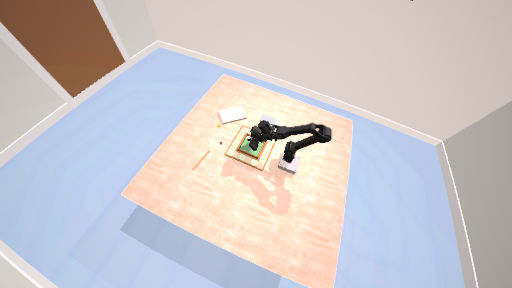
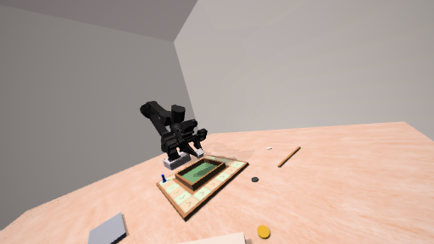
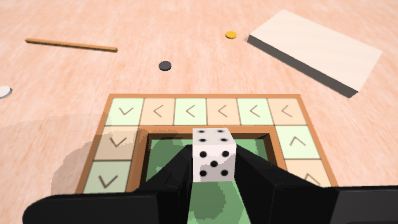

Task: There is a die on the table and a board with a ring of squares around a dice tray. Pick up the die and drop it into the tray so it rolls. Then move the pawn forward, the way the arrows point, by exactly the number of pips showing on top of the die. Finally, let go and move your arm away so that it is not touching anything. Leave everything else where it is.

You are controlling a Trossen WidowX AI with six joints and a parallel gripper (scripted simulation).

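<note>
Now: gripper tip 140 mm to the left of the blue pawn, 120 mm past it and 70 mm above it. Round my gripper tip: black disc 170 mm ahead, 90 mm to the left, 90 mm below; orange disc 280 mm ahead, 90 mm below, 20 mm to the right; die right at my gripper tip.
</note>
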